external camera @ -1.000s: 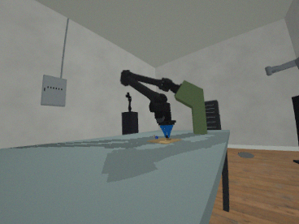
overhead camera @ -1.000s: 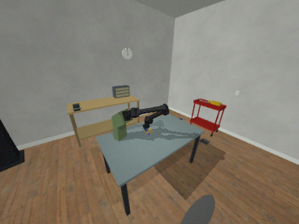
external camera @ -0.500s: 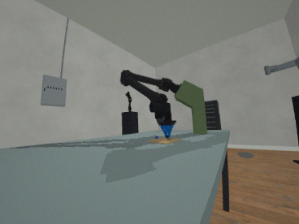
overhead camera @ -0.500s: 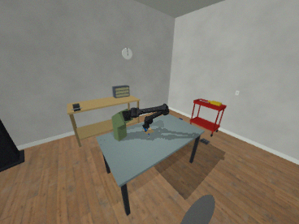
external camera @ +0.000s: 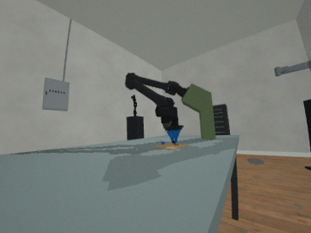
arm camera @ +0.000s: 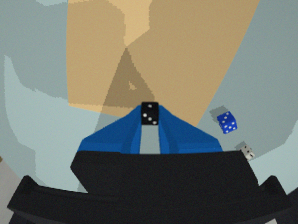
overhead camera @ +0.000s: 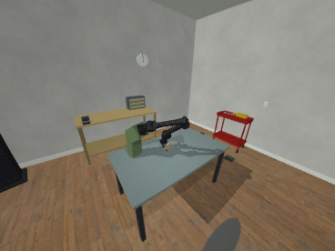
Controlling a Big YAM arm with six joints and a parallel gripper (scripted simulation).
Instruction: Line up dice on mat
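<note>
Now: the black die right at my hand. The rest, counted from my hand: blue die: 8 cm to the right, 3 cm behind, 1 cm below; white die: 13 cm to the right, 9 cm behind, 1 cm below; tan mat: 5 cm ahead, 2 cm below, 1 cm to the right.
</note>
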